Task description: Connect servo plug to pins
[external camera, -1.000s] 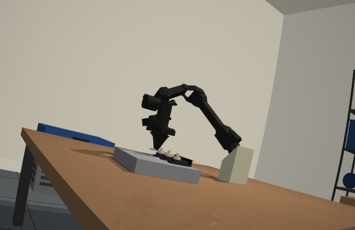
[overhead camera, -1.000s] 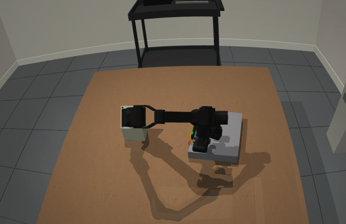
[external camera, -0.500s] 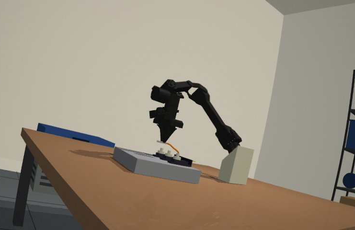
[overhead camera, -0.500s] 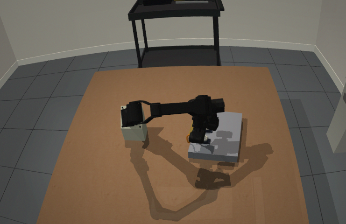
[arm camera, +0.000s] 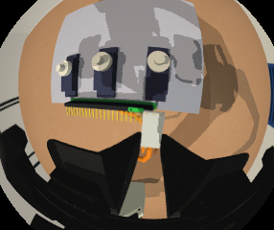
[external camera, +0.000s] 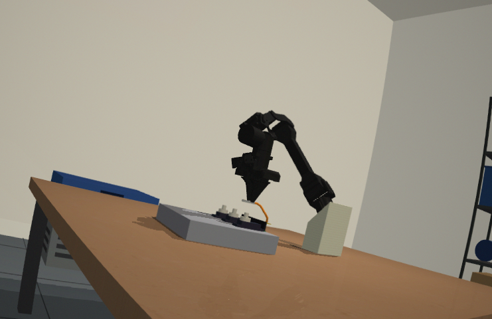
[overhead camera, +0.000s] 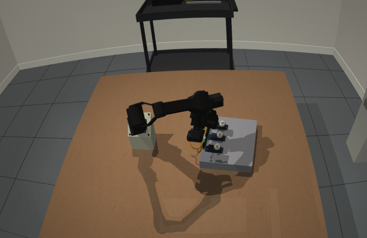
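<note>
My gripper tip is 40 mm above the green band, 20 mm to the right of it and 20 mm short of it. Round my gripper tip: grey printed holder (180 mm ahead, 90 mm below, 50 mm to the left).
</note>
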